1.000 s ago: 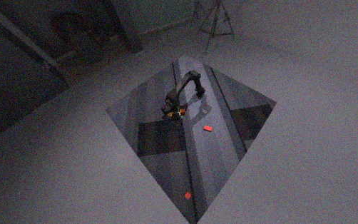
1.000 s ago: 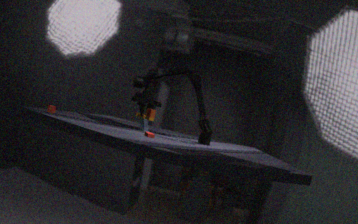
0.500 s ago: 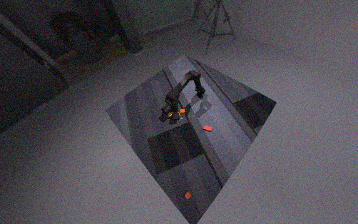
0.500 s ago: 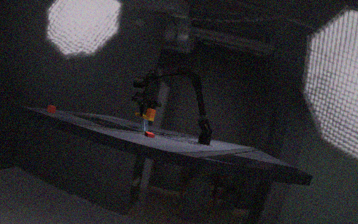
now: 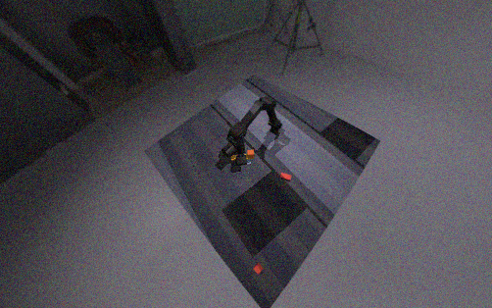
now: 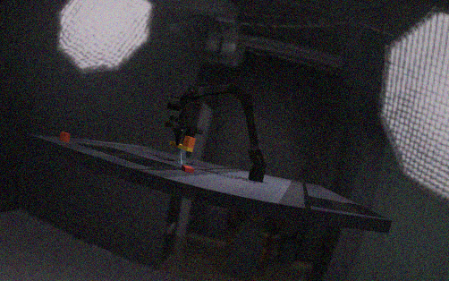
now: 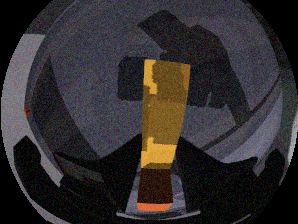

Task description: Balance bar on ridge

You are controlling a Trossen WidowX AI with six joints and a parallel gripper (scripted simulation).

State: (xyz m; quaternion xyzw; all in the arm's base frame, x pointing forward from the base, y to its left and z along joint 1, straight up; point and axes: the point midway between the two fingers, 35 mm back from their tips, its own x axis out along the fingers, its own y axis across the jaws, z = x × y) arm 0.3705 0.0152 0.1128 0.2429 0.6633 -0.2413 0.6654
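Right now the pale piece is 2 cm to the left of my gripper tip, 2 cm behind it and 1 cm below it.
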